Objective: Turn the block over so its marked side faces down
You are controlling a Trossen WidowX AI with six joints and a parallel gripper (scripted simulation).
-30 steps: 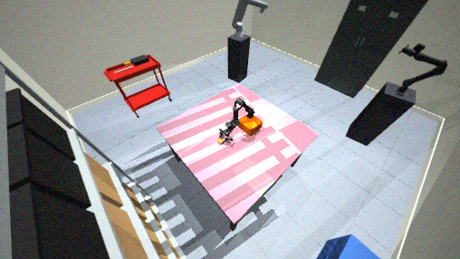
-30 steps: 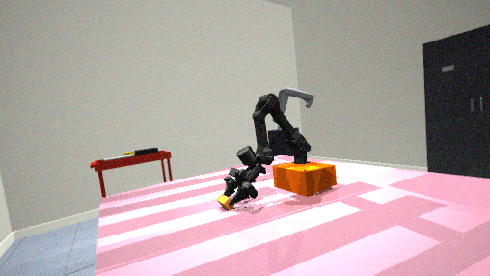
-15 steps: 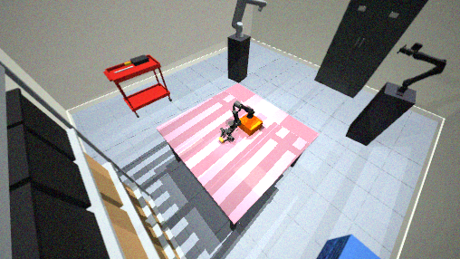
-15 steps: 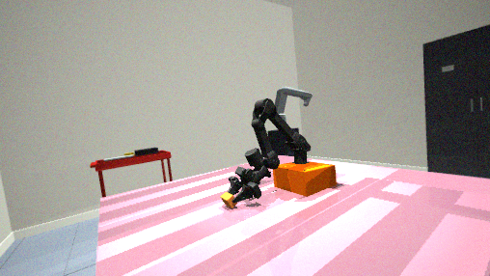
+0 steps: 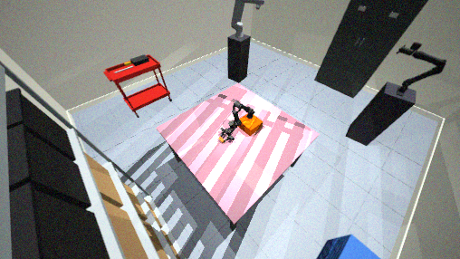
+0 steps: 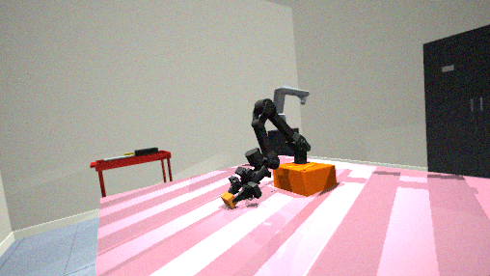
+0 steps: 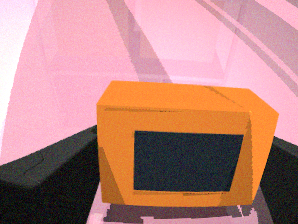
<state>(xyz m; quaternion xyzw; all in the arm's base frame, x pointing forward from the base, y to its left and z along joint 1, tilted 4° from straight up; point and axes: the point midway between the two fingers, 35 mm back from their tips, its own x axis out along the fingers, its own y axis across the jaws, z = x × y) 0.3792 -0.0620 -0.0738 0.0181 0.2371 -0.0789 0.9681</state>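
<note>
Right now the orange block is 10 mm behind my gripper tip.
</note>
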